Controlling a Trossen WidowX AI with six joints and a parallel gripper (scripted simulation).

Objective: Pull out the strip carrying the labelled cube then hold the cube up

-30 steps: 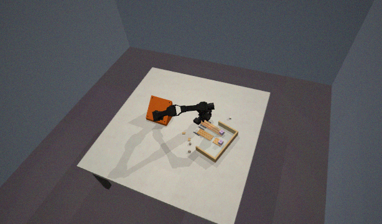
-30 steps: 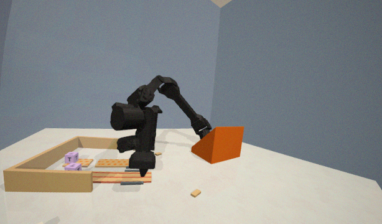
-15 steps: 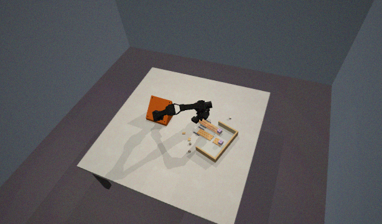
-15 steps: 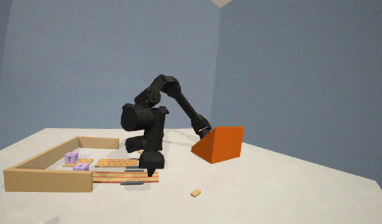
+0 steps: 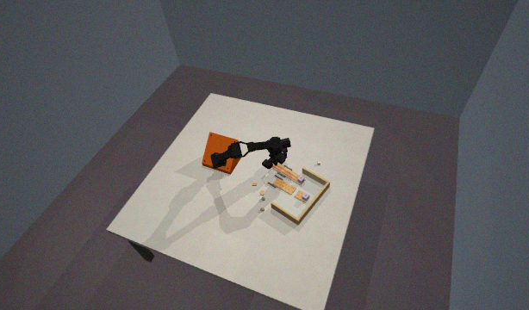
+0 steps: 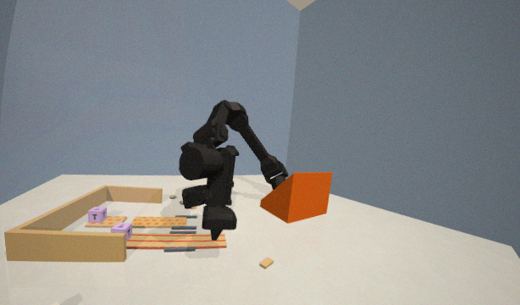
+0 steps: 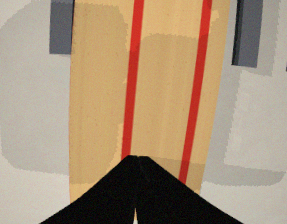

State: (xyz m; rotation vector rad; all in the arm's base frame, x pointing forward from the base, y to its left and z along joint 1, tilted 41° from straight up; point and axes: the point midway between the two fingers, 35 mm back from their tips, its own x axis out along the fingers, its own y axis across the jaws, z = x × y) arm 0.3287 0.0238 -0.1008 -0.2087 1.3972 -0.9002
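The striped strip is 90 mm ahead of my gripper tip and 40 mm to the right of it.
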